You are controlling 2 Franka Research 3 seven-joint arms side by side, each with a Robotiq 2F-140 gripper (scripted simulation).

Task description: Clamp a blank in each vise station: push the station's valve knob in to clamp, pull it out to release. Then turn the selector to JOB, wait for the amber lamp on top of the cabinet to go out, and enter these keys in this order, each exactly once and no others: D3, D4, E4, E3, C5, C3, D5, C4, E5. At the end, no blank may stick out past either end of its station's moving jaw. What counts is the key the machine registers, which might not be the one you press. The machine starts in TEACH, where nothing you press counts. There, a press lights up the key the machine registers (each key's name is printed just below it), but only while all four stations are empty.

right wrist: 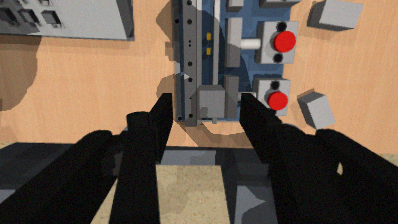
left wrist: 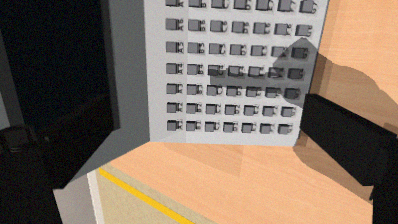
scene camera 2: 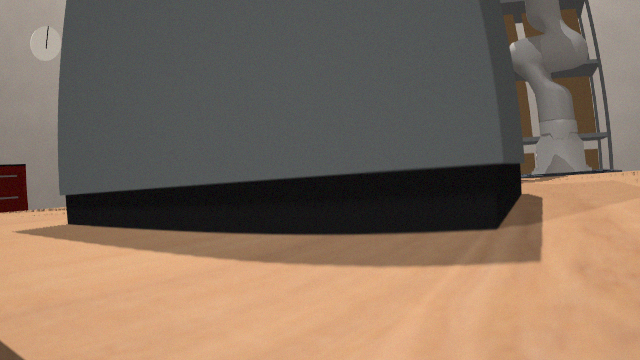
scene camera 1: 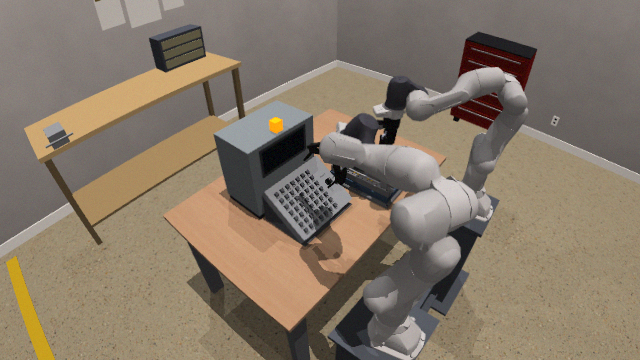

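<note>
The left gripper (left wrist: pixel 207 111) and the right gripper (right wrist: pixel 206 107) are both visible. With them the scene shows a moving jaw (right wrist: pixel 233 43) and a cabinet (left wrist: pixel 61 61), as well as a keypad (scene camera 1: pixel 320 172), and that keypad (left wrist: pixel 156 35) can be seen there too.
</note>
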